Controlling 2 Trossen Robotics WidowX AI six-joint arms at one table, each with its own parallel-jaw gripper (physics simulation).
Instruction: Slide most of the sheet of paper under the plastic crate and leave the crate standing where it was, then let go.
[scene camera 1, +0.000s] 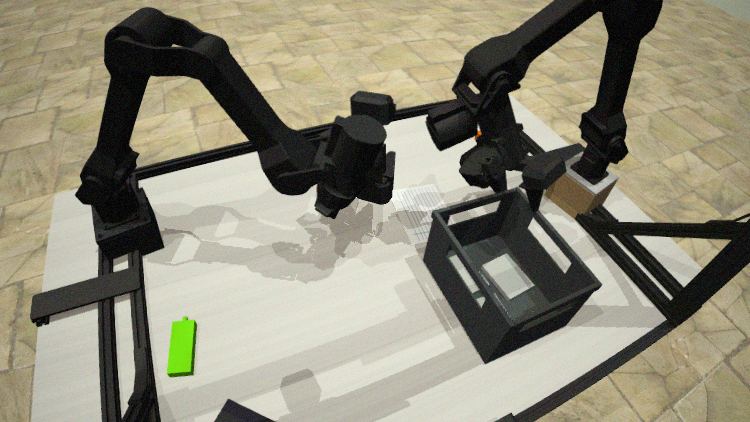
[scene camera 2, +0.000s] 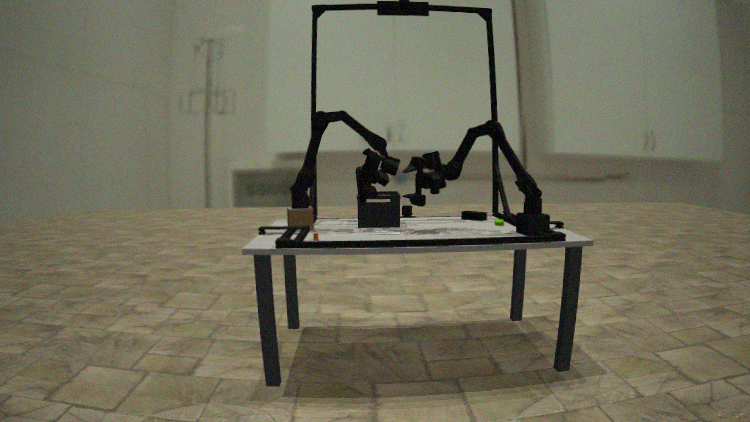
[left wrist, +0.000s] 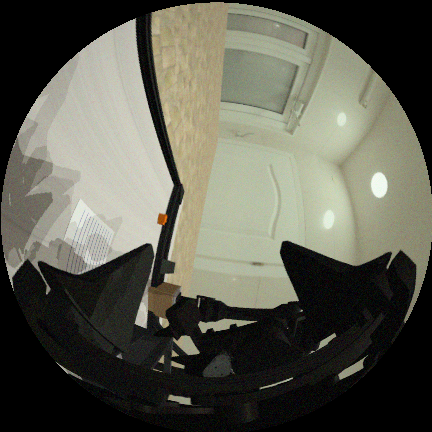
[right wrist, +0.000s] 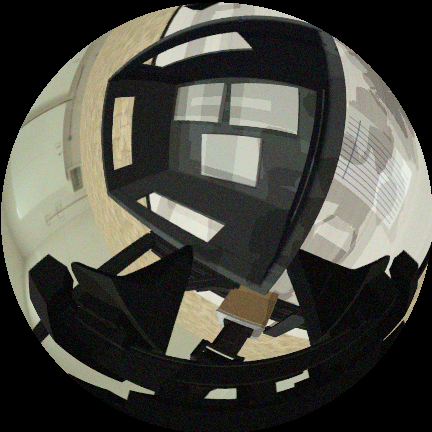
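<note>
The dark plastic crate stands upright on the table at the right in scene camera 1. The lined white sheet of paper lies flat beside its left back wall. I cannot tell whether any of it reaches under the crate. My right gripper is shut on the crate's back corner, with its fingers wide apart on either side of the corner. My left gripper is open and empty, tilted sideways above the table, left of the paper in scene camera 1.
A bright green bottle-shaped block lies at the front left in scene camera 1. A small orange object is near the back frame rail. A brown block is at the right arm's base.
</note>
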